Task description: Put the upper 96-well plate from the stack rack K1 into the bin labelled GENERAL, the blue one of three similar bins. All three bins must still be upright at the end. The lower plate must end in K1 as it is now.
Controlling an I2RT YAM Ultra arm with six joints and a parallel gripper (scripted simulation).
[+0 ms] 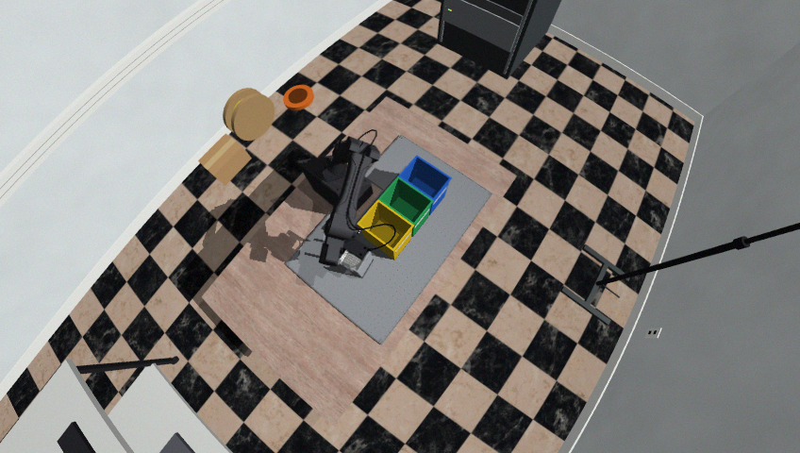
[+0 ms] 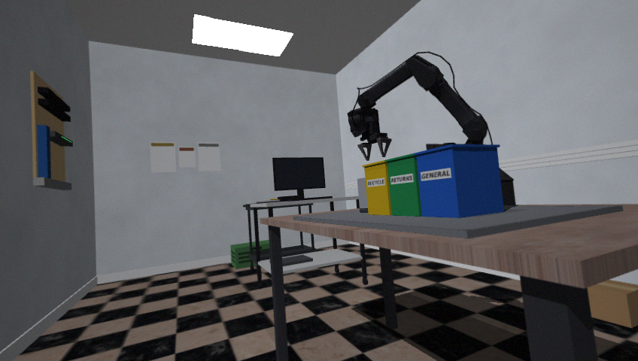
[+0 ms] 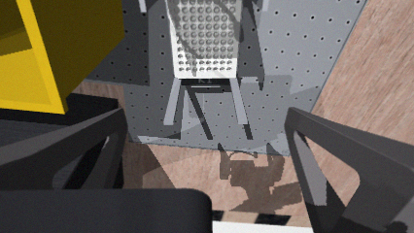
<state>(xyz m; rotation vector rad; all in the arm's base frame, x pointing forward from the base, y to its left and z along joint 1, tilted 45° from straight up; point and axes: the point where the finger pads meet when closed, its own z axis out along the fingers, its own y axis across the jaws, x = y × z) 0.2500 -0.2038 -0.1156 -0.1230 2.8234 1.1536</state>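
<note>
The 96-well plate lies 190 mm below my hand. The rest, counted from my hand: blue general bin: 60 mm ahead, 430 mm to the left, 140 mm below; green returns bin: 60 mm ahead, 300 mm to the left, 140 mm below; yellow recycle bin: 60 mm ahead, 170 mm to the left, 140 mm below.
</note>
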